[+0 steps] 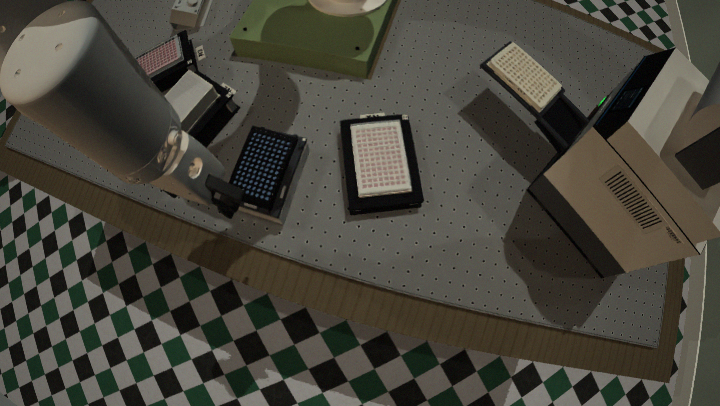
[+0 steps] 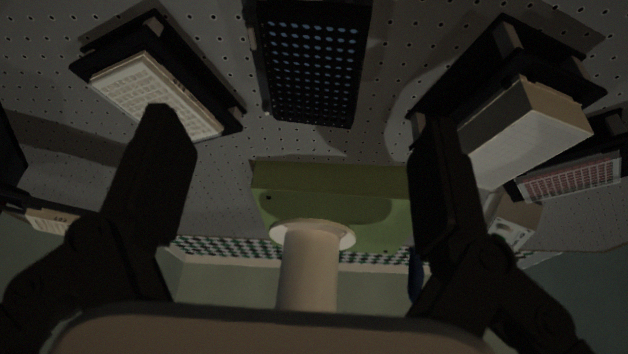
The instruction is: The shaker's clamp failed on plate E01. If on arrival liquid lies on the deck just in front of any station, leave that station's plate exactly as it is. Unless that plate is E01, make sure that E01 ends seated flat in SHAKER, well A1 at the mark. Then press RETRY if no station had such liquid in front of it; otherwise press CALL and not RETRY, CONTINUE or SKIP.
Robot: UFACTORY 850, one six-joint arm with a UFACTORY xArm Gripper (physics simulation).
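Observation:
My gripper (image 1: 225,197) (image 2: 300,133) is open and empty, above the front end of a black rack with blue wells (image 1: 262,163) (image 2: 312,70). A white plate with pink wells (image 1: 381,158) (image 2: 155,97) lies on a black nest (image 1: 414,198). A pale block-like item (image 1: 191,100) (image 2: 535,140) sits on another black nest behind the arm. A pink-welled plate (image 1: 160,56) (image 2: 570,177) is beyond it. A cream plate (image 1: 526,75) (image 2: 52,220) lies on the machine's extended tray. The button box (image 1: 186,11) (image 2: 512,225) stands at the back. Plate E01's label is unreadable; I make out no liquid.
The beige machine (image 1: 625,201) with a green light stands at the right. The green base (image 1: 302,50) (image 2: 335,180) with a pale column is at the back. The wooden table edge (image 1: 312,274) runs along the front.

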